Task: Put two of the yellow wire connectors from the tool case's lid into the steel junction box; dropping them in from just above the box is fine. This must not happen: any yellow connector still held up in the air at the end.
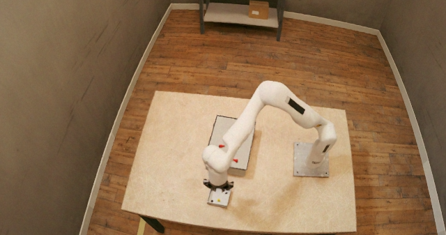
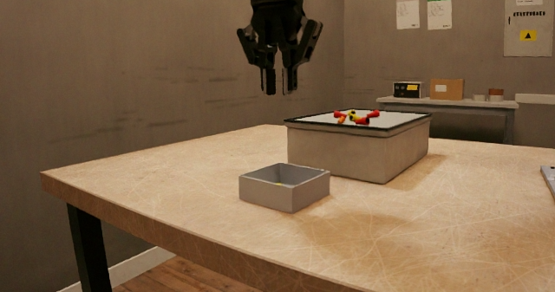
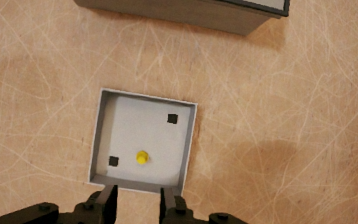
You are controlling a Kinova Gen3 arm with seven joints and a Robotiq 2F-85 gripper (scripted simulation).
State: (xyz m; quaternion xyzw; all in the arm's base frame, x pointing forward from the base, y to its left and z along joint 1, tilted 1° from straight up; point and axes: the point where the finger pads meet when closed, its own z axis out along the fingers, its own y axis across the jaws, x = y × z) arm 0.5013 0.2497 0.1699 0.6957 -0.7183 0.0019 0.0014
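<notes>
The tool case lies 31 cm to the right of my hand, 11 cm below it and 3 cm behind it. From my hand the other things lie so: orange connector 20 cm to the right, 8 cm below, 2 cm behind.
</notes>
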